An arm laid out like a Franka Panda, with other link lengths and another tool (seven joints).
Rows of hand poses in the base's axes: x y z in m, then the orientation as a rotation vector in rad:
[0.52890 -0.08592 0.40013 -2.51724 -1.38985 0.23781]
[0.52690 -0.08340 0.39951 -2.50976 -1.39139 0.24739]
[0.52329 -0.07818 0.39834 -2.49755 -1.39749 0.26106]
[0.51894 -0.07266 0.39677 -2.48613 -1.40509 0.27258]
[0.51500 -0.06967 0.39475 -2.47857 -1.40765 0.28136]
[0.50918 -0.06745 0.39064 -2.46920 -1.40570 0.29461]
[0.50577 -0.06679 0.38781 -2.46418 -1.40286 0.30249]
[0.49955 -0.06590 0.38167 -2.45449 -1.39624 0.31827]
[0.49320 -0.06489 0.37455 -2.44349 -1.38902 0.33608]
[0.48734 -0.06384 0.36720 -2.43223 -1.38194 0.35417]
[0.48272 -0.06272 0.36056 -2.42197 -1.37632 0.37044]
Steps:
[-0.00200 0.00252 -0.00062 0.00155 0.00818 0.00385]
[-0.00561 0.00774 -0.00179 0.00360 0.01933 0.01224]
[-0.00996 0.01326 -0.00336 0.00531 0.02847 0.02120]
[-0.01390 0.01625 -0.00538 0.00674 0.03590 0.02570]
[-0.01972 0.01847 -0.00949 0.00920 0.04800 0.02829]
[-0.02313 0.01913 -0.01232 0.01075 0.05548 0.02862]
[-0.02935 0.02002 -0.01846 0.01381 0.07058 0.02860]
[-0.03570 0.02103 -0.02558 0.01710 0.08759 0.02878]
[-0.04156 0.02208 -0.03293 0.02028 0.10485 0.02915]
[-0.04618 0.02320 -0.03957 0.02288 0.12021 0.03002]

